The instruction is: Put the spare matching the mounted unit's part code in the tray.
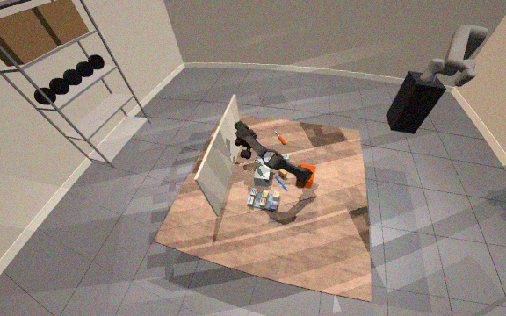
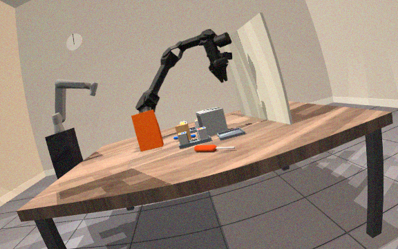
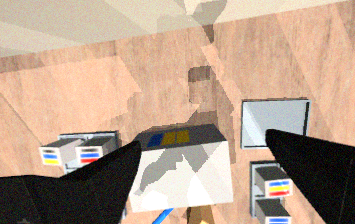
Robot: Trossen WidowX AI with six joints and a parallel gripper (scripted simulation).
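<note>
Right now the grey spare is 190 mm to the left of my gripper tip, 170 mm below it and 150 mm behind it. The rest, counted from my gripper tip: grey mounted unit: 160 mm below, 100 mm behind, 40 mm to the left; white panel: 150 mm ahead, 40 mm to the left, 20 mm above; grey tray: 200 mm below, 170 mm to the right, 60 mm behind.
</note>
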